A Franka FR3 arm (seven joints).
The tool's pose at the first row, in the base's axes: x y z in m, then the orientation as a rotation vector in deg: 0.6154, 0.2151, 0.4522, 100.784, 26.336, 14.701
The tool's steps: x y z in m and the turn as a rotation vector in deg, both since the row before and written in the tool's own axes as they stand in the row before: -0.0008, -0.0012, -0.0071, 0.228, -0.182, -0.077; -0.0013, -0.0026, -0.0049, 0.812, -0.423, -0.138; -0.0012, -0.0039, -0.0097, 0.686, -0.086, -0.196; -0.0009, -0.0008, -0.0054, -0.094, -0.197, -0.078; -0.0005, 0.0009, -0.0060, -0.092, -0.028, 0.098; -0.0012, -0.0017, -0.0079, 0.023, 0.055, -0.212
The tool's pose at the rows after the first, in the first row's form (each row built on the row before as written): 0.6116, 0.2212, 0.4528, 100.996, 26.317, 14.441; 0.6080, 0.2254, 0.4516, 101.773, 26.293, 13.810; 0.6024, 0.2342, 0.4504, 102.394, 26.536, 13.463; 0.5993, 0.2387, 0.4511, 102.290, 26.447, 13.249; 0.5967, 0.2436, 0.4536, 102.228, 26.323, 13.310; 0.5922, 0.2504, 0.4541, 102.191, 26.554, 13.207
